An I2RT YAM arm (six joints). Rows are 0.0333 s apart.
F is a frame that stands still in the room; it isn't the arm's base.
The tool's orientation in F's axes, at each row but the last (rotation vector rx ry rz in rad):
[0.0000, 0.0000, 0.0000]
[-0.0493, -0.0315, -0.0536]
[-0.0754, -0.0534, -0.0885]
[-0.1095, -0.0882, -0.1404]
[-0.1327, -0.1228, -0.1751]
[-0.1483, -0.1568, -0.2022]
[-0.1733, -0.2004, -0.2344]
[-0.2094, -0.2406, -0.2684]
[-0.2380, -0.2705, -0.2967]
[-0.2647, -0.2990, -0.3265]
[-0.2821, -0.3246, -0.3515]
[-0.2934, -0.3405, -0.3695]
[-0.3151, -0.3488, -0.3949]
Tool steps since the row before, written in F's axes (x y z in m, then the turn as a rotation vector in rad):
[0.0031, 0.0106, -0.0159, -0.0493, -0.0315, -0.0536]
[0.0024, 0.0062, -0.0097, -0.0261, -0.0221, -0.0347]
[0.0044, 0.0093, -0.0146, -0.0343, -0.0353, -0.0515]
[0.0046, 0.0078, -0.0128, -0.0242, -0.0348, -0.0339]
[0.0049, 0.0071, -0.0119, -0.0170, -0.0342, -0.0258]
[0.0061, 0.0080, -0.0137, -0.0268, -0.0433, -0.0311]
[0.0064, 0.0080, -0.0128, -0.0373, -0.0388, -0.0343]
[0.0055, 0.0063, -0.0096, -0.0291, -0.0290, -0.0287]
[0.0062, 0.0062, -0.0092, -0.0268, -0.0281, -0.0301]
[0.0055, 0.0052, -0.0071, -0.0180, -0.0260, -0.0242]
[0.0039, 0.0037, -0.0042, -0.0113, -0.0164, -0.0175]
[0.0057, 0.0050, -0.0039, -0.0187, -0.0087, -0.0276]
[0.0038, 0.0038, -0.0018, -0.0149, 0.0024, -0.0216]
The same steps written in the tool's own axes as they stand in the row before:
[0.0031, 0.0106, -0.0159, -0.0493, -0.0315, -0.0536]
[0.0018, 0.0068, -0.0094, -0.0260, -0.0218, -0.0350]
[0.0027, 0.0107, -0.0140, -0.0340, -0.0344, -0.0523]
[0.0023, 0.0097, -0.0121, -0.0224, -0.0343, -0.0356]
[0.0020, 0.0093, -0.0112, -0.0144, -0.0334, -0.0284]
[0.0021, 0.0108, -0.0129, -0.0231, -0.0435, -0.0336]
[0.0016, 0.0111, -0.0119, -0.0347, -0.0413, -0.0340]
[0.0012, 0.0092, -0.0088, -0.0279, -0.0307, -0.0281]
[0.0014, 0.0095, -0.0083, -0.0264, -0.0289, -0.0297]
[0.0012, 0.0081, -0.0063, -0.0171, -0.0251, -0.0257]
[0.0009, 0.0057, -0.0036, -0.0115, -0.0153, -0.0183]
[0.0020, 0.0076, -0.0034, -0.0241, -0.0092, -0.0228]
[0.0014, 0.0054, -0.0012, -0.0220, 0.0007, -0.0144]

